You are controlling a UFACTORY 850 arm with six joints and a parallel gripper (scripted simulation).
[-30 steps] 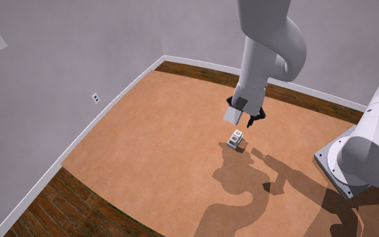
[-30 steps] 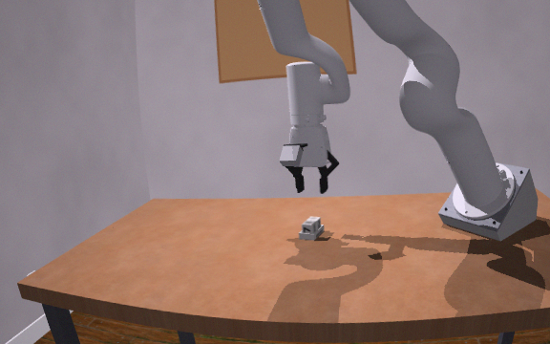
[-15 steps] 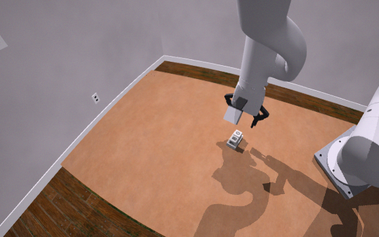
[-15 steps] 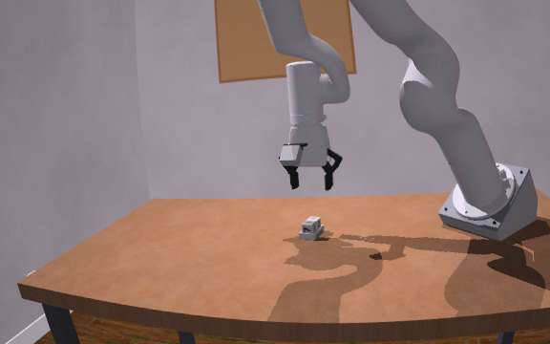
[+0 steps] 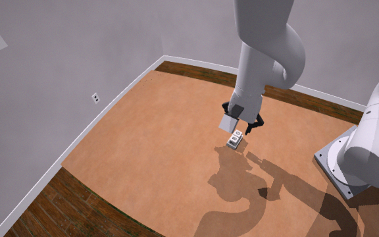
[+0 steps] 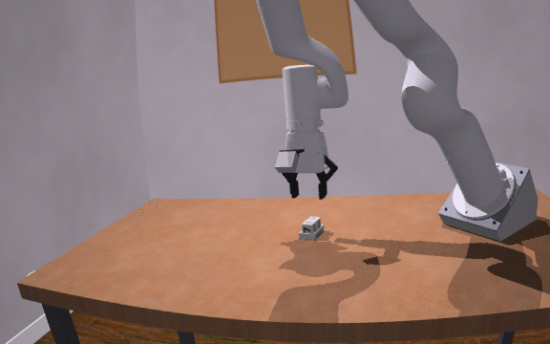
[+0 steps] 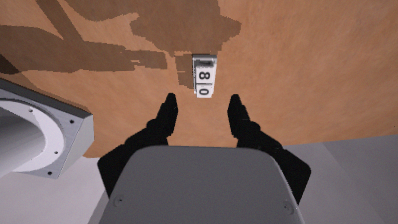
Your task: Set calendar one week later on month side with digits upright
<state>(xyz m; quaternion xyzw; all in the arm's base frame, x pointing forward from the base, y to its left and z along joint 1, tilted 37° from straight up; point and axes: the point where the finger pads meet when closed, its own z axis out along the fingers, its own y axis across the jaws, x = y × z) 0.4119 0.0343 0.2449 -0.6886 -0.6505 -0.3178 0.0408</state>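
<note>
Now: the white calendar tray 110 mm below my hand and 10 mm to the right of it.
</note>
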